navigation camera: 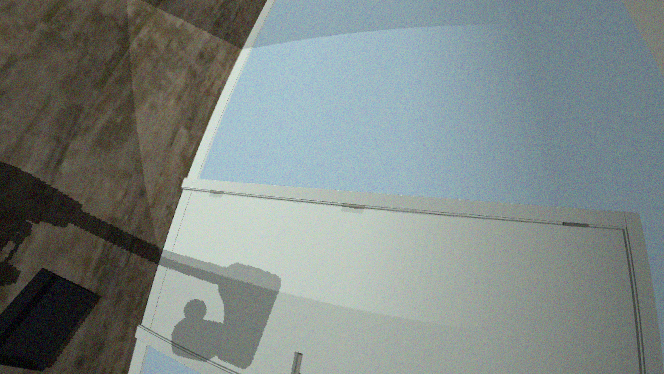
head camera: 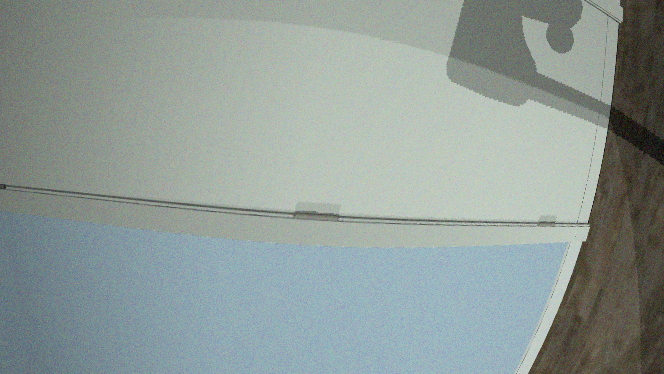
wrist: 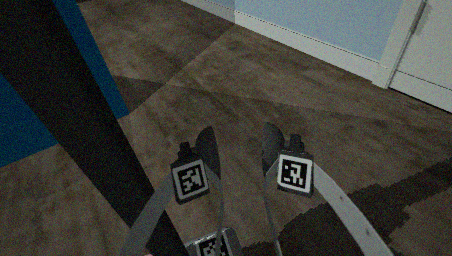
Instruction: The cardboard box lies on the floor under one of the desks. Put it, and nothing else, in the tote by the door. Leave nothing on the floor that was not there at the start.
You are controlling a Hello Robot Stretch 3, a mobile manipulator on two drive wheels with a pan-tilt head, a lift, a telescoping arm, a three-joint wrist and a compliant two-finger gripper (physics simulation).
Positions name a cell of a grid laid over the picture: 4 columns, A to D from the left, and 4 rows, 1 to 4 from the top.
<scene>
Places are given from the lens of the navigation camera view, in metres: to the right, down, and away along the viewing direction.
white door (navigation camera: B3): -0.37, 0.38, 1.03
</scene>
